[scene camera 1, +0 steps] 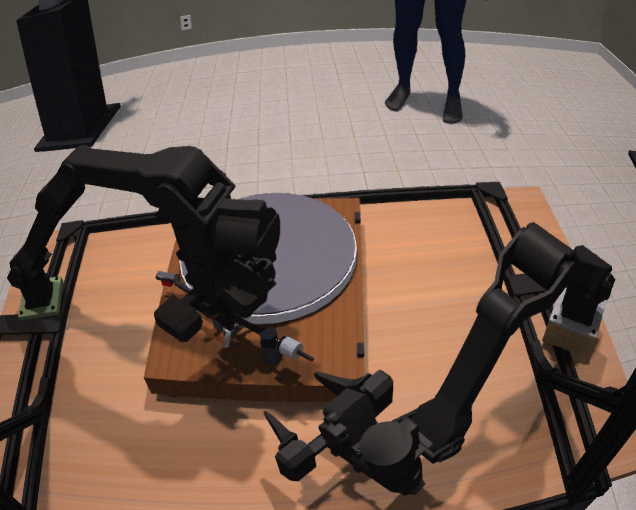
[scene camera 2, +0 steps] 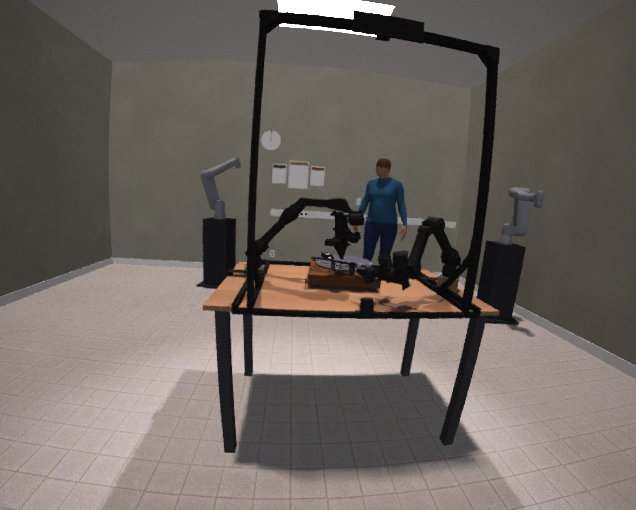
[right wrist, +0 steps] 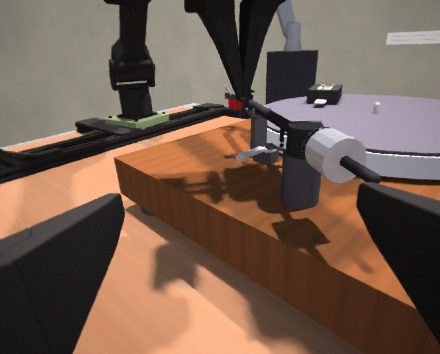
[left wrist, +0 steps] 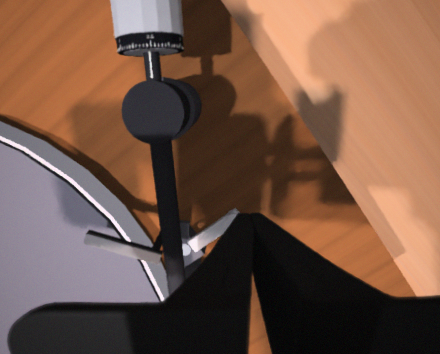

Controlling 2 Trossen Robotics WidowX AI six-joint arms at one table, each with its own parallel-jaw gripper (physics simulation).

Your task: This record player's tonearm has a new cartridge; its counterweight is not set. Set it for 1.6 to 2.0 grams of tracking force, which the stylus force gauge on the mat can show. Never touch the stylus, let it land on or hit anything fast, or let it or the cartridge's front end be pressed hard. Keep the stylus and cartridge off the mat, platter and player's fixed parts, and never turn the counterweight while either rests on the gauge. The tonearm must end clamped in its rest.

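Places are measured from the left arm's base along level axes (x right, y back, z down), in centimetres.
Pixels of known places: left gripper, fingertip midpoint: [scene camera 1: 229, 328] [scene camera 2: 341, 259] [right wrist: 242, 97] [left wrist: 248, 224]; right gripper, fingertip midpoint: [scene camera 1: 290, 393] [scene camera 2: 362, 268] [right wrist: 240, 199]; left arm's base at its link origin: [scene camera 1: 39, 296] [right wrist: 137, 115]; right arm's base at its link origin: [scene camera 1: 579, 308] [scene camera 2: 449, 275].
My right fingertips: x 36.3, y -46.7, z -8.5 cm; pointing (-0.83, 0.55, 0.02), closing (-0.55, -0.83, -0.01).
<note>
For each thing: its top centre in the pictures, then the offset to it from my right fingertips.
- counterweight at its top centre: [left wrist: 137, 5] [right wrist: 334, 131] [scene camera 1: 288, 341] dx -8.5, dy -1.4, dz -0.7 cm
- silver lever at its top centre: [left wrist: 215, 231] [right wrist: 250, 151] dx -15.0, dy +7.3, dz +4.0 cm
- red cartridge at its top centre: [right wrist: 236, 99] [scene camera 1: 167, 278] dx -27.4, dy +15.8, dz +1.6 cm
- force gauge at its top centre: [right wrist: 324, 87] dx -37.5, dy +6.6, dz +1.0 cm
- grey mat-covered platter at its top centre: [right wrist: 375, 113] [scene camera 1: 264, 247] [scene camera 2: 343, 259] dx -32.4, dy -1.2, dz +3.0 cm
- small spindle at its top centre: [right wrist: 377, 104] dx -32.4, dy -1.2, dz +2.0 cm
The counterweight [scene camera 1: 290, 347] [left wrist: 147, 17] [right wrist: 332, 154] is a pale cylinder on the tonearm's rear; its black dial's number is blurred. The black tonearm [left wrist: 165, 195] [right wrist: 270, 114] passes over the rest [right wrist: 258, 135]; whether it is clamped is unclear. A silver lever [left wrist: 215, 231] [right wrist: 251, 153] sticks out beside the tube. The red cartridge [scene camera 1: 166, 283] [right wrist: 234, 104] is at the front end. My left gripper [left wrist: 248, 224] [right wrist: 242, 97] is shut and empty, its tips seen close beside the lever's end. My right gripper [scene camera 1: 291, 394] [right wrist: 240, 199] is open and empty, short of the counterweight. The force gauge [right wrist: 325, 94] sits on the mat.
The grey mat-covered platter [scene camera 1: 313, 255] [right wrist: 425, 120] lies on the wooden player base [scene camera 1: 329, 340] [right wrist: 210, 220]. A small spindle [right wrist: 377, 107] rises from the platter. The left arm hangs over the platter's left part in scene camera 1. A black frame [scene camera 1: 414, 194] borders the table.
</note>
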